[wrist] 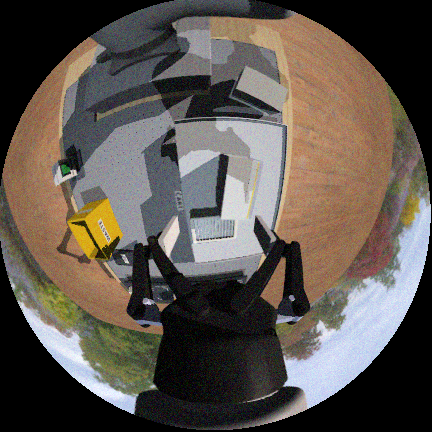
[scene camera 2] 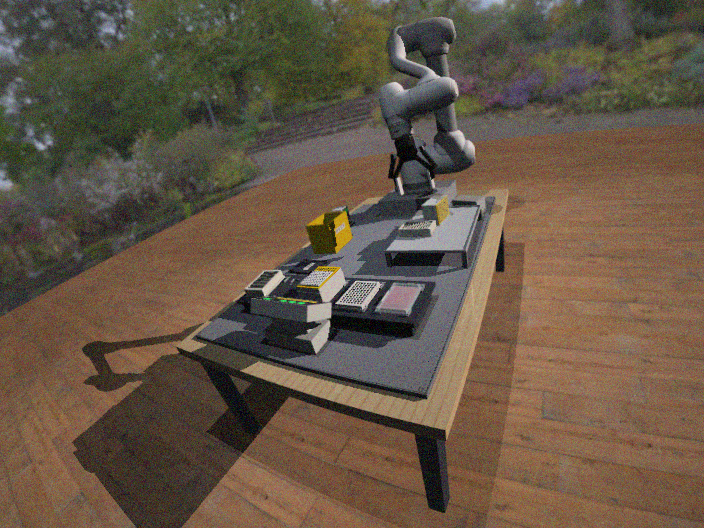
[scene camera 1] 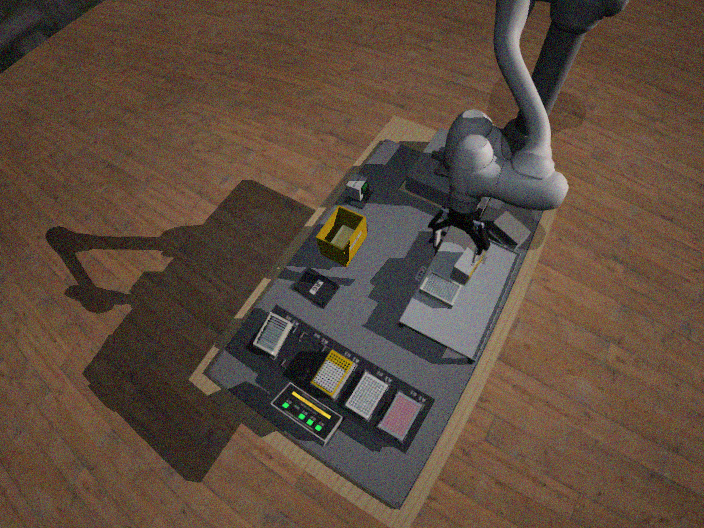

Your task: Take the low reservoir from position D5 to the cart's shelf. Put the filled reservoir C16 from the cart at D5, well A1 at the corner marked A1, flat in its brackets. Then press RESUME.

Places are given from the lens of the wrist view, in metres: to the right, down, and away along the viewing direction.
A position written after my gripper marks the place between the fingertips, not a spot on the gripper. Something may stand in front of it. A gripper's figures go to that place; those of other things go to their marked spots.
my gripper (wrist: 216, 223): 0.00, 0.02, 0.22
yellow waste bin (wrist: 94, 226): -0.35, 0.04, 0.27
grey cart shelf (wrist: 199, 142): -0.03, -0.16, 0.27
The marked spots on the yellow waste bin and the grey cart shelf are 0.38 m apart.
